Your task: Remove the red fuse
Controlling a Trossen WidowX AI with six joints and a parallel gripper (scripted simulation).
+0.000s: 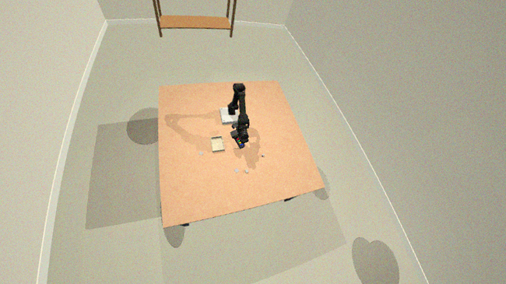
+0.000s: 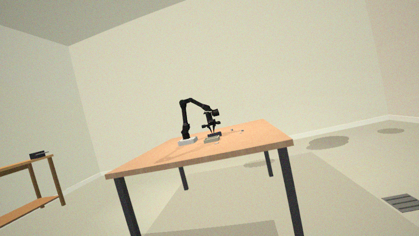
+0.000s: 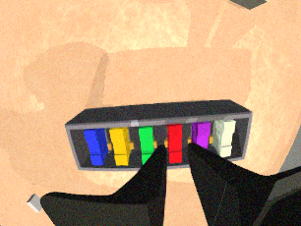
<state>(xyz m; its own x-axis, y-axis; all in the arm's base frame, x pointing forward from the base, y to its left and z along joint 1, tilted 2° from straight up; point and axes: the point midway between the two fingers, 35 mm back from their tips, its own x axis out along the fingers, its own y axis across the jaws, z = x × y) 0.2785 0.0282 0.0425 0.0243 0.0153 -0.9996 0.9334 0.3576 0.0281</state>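
My gripper tip is 2 cm above the red fuse. The rest, counted from my gripper tip: tray 18 cm to the right, 4 cm below, 3 cm ahead.
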